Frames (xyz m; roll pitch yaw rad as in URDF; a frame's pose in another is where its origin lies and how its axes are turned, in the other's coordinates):
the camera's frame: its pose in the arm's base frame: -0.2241 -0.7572 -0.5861 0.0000 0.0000 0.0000
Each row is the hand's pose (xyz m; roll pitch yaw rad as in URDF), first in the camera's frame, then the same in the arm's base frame.
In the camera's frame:
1: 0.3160 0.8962 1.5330 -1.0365 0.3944 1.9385
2: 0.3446 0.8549 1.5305 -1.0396 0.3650 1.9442
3: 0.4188 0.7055 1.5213 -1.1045 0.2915 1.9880
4: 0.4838 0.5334 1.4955 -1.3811 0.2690 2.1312
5: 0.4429 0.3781 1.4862 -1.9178 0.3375 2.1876
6: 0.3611 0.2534 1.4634 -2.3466 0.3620 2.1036
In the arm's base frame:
1: 0.0919 0.1390 0.9469 -1.0365 0.3944 1.9385
2: 0.1205 0.0977 0.9444 -1.0396 0.3650 1.9442
3: 0.1947 -0.0517 0.9352 -1.1045 0.2915 1.9880
4: 0.2597 -0.2238 0.9094 -1.3811 0.2690 2.1312
5: 0.2188 -0.3791 0.9001 -1.9178 0.3375 2.1876
6: 0.1370 -0.5038 0.8773 -2.3466 0.3620 2.1036

